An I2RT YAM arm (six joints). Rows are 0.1 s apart.
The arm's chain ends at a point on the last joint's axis. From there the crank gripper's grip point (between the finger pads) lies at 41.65 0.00 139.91 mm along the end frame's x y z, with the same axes.
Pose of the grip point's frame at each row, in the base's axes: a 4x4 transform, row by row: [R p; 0 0 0 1], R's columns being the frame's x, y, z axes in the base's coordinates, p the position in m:
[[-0.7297, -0.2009, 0.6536, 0.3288], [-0.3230, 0.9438, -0.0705, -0.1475], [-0.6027, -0.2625, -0.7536, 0.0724], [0, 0, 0, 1]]
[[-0.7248, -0.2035, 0.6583, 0.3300], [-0.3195, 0.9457, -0.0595, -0.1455], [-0.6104, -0.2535, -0.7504, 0.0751], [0, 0, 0, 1]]
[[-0.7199, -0.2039, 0.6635, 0.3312], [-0.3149, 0.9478, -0.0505, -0.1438], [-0.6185, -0.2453, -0.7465, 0.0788], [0, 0, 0, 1]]
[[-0.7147, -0.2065, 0.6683, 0.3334], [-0.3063, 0.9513, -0.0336, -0.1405], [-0.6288, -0.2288, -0.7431, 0.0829], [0, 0, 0, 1]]
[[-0.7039, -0.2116, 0.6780, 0.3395], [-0.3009, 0.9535, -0.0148, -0.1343], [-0.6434, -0.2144, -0.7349, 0.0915], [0, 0, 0, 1]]
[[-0.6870, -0.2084, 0.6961, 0.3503], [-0.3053, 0.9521, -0.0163, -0.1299], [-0.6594, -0.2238, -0.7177, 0.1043], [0, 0, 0, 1]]
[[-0.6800, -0.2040, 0.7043, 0.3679], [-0.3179, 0.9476, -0.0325, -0.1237], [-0.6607, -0.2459, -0.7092, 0.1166], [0, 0, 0, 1]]
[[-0.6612, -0.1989, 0.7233, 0.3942], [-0.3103, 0.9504, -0.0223, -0.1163], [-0.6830, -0.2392, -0.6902, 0.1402], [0, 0, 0, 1]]
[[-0.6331, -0.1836, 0.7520, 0.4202], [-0.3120, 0.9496, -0.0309, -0.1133], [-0.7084, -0.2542, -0.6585, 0.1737], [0, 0, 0, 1]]
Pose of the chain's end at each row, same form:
[[-0.7297, -0.2009, 0.6536, 0.2677], [-0.3230, 0.9438, -0.0705, -0.1242], [-0.6027, -0.2625, -0.7536, 0.2029], [0, 0, 0, 1]]
[[-0.7248, -0.2035, 0.6583, 0.2681], [-0.3195, 0.9457, -0.0595, -0.1239], [-0.6104, -0.2535, -0.7504, 0.2055], [0, 0, 0, 1]]
[[-0.7199, -0.2039, 0.6635, 0.2684], [-0.3149, 0.9478, -0.0505, -0.1236], [-0.6185, -0.2453, -0.7465, 0.2090], [0, 0, 0, 1]]
[[-0.7147, -0.2065, 0.6683, 0.2697], [-0.3063, 0.9513, -0.0336, -0.1230], [-0.6288, -0.2288, -0.7431, 0.2131], [0, 0, 0, 1]]
[[-0.7039, -0.2116, 0.6780, 0.2740], [-0.3009, 0.9535, -0.0148, -0.1197], [-0.6434, -0.2144, -0.7349, 0.2211], [0, 0, 0, 1]]
[[-0.6870, -0.2084, 0.6961, 0.2815], [-0.3053, 0.9521, -0.0163, -0.1149], [-0.6594, -0.2238, -0.7177, 0.2322], [0, 0, 0, 1]]
[[-0.6800, -0.2040, 0.7043, 0.2977], [-0.3179, 0.9476, -0.0325, -0.1059], [-0.6607, -0.2459, -0.7092, 0.2433], [0, 0, 0, 1]]
[[-0.6612, -0.1989, 0.7233, 0.3205], [-0.3103, 0.9504, -0.0223, -0.1003], [-0.6830, -0.2392, -0.6902, 0.2652], [0, 0, 0, 1]]
[[-0.6331, -0.1836, 0.7520, 0.3414], [-0.3120, 0.9496, -0.0309, -0.0960], [-0.7084, -0.2542, -0.6585, 0.2953], [0, 0, 0, 1]]

